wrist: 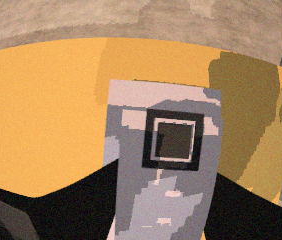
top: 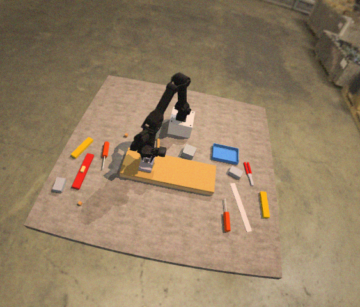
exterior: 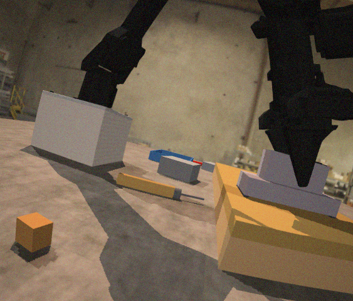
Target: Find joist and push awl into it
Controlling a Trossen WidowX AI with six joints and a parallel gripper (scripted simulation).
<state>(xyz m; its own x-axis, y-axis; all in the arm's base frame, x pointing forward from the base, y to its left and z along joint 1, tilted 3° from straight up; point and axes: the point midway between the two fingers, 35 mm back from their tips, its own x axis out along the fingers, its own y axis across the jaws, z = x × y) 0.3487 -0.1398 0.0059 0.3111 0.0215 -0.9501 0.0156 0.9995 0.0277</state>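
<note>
Right now my gripper tip is 460 mm to the right of the blue tray, 210 mm past it and 50 mm above it. Round my gripper tip: grey stud finder: 20 mm above; then square indicator window: 30 mm above, 20 mm ahead; then awl: 160 mm behind, 60 mm below, 40 mm to the left.
</note>
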